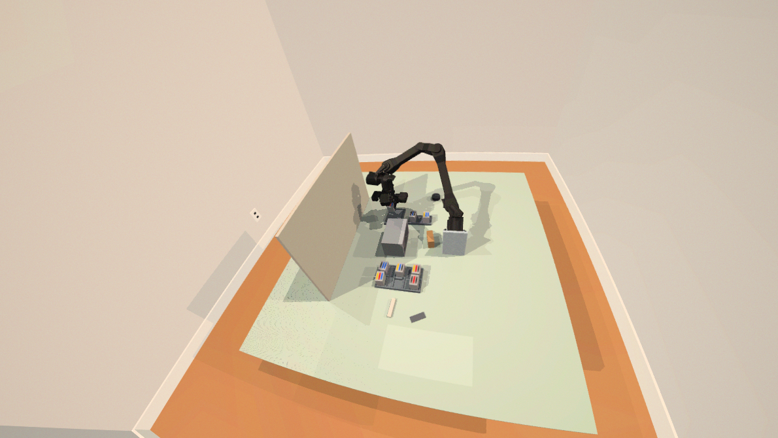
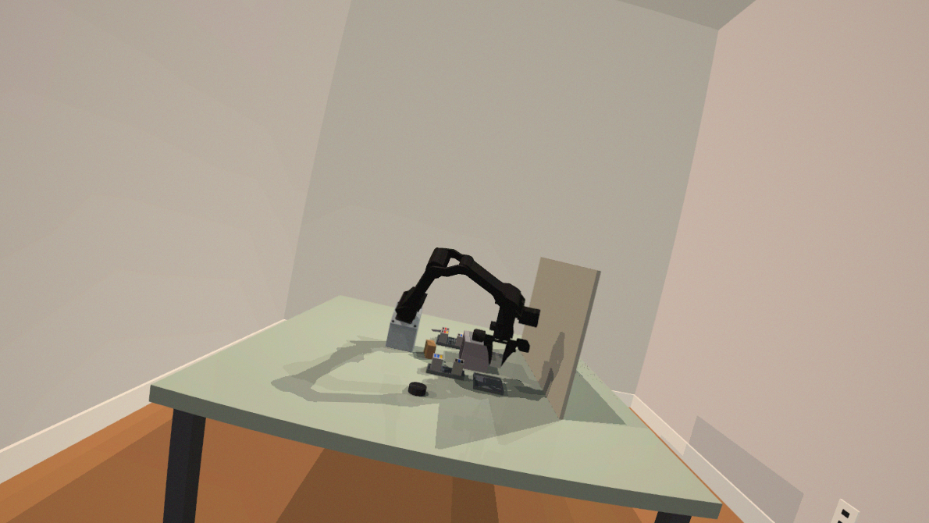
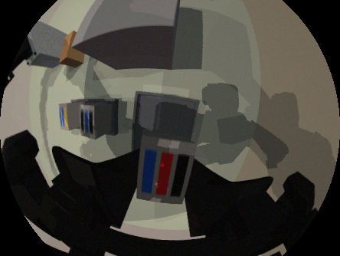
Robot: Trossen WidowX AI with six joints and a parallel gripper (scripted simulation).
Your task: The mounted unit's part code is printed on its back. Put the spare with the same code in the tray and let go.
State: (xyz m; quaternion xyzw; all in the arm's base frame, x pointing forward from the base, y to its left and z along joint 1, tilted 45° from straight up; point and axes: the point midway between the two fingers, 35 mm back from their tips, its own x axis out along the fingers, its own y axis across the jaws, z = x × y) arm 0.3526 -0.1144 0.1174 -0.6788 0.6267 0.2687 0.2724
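My gripper tip is 1 cm past the dark tray and 7 cm above it. The rest, counted from my gripper tip: black puck: 22 cm behind, 19 cm to the right, 6 cm below; then orange block: 23 cm behind, 15 cm to the left, 4 cm below; then mounted unit: 7 cm behind, 19 cm to the left, 2 cm below.
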